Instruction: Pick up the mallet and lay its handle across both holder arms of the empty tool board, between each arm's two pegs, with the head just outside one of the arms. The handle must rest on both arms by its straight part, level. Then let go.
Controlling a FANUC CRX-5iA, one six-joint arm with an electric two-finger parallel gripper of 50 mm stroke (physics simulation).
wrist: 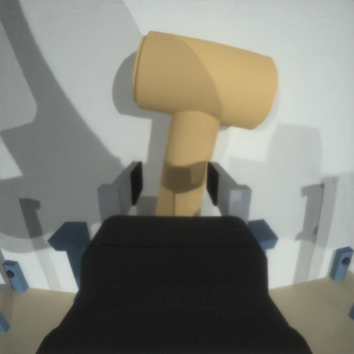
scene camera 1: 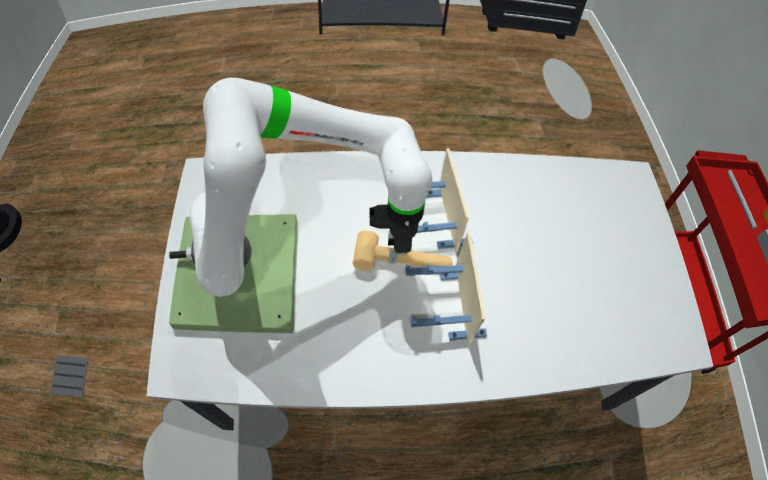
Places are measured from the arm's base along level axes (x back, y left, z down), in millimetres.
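Pixels of known places: gripper, between the fingertips: [scene camera 1: 392, 253].
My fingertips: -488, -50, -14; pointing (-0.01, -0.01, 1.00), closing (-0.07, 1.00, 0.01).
Behind a point stands the place of what it marks, as x, y, z.
The tan mallet [scene camera 1: 366, 250] @[-416, -40, -23] [wrist: 200, 80] has its head towards the robot base, and its handle runs towards the gap between two upright boards. My gripper [scene camera 1: 392, 256] @[-488, -50, -14] [wrist: 174, 174] is open and empty. Its fingers stand on either side of the handle near the head, the right finger closer to it in the wrist view; their exact height is unclear. The near board [scene camera 1: 471, 291] @[-674, -229, -95] bears a blue inner arm [scene camera 1: 433, 270] @[-592, -132, -46] [wrist: 75, 250] beside the handle and a blue outer arm [scene camera 1: 440, 320] @[-589, -283, -46]. No tool shows on these arms. Their pegs are partly hard to make out.
The far board [scene camera 1: 454, 192] @[-682, 82, -109] has blue arms, one [scene camera 1: 436, 227] @[-623, 8, -43] [wrist: 262, 234] close to the gripper. Both boards stand on blue feet on the white table [scene camera 1: 566, 226] @[-1095, 28, 40]. The green base plate [scene camera 1: 266, 271] @[-122, -73, 0] is at the left, and a red cart [scene camera 1: 719, 157] stands beyond the table's right edge.
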